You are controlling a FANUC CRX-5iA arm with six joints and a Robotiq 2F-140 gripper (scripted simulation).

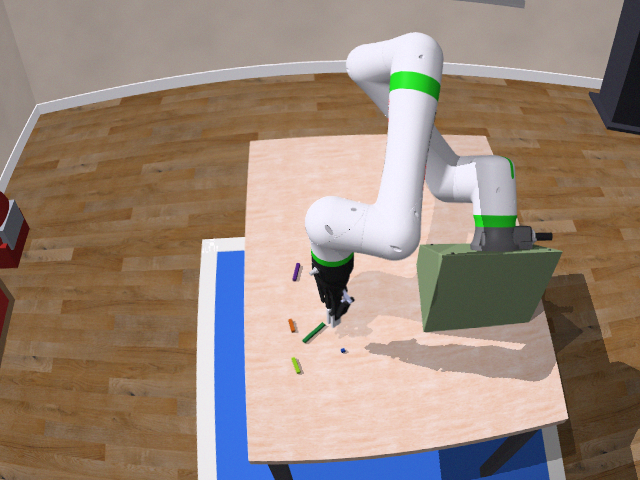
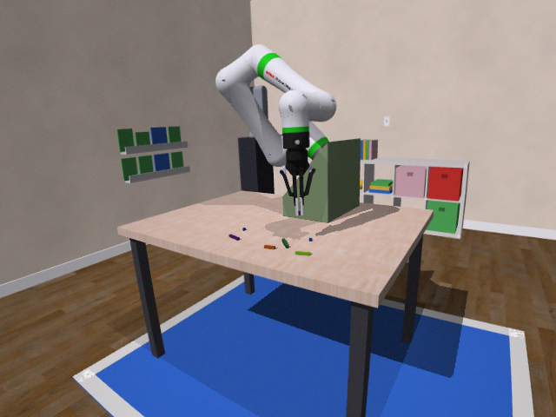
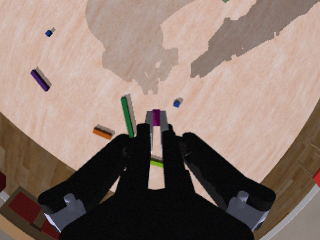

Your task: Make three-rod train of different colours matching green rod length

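Now: hand 130 mm above the green rod, 60 mm short of it and 20 mm to the left of it. From my hand the other things lie so: lime rod (130 mm below, 100 mm ahead, 80 mm to the left); then magenta rod (30 mm below); then orange rod (130 mm below, 120 mm ahead, 50 mm to the right).
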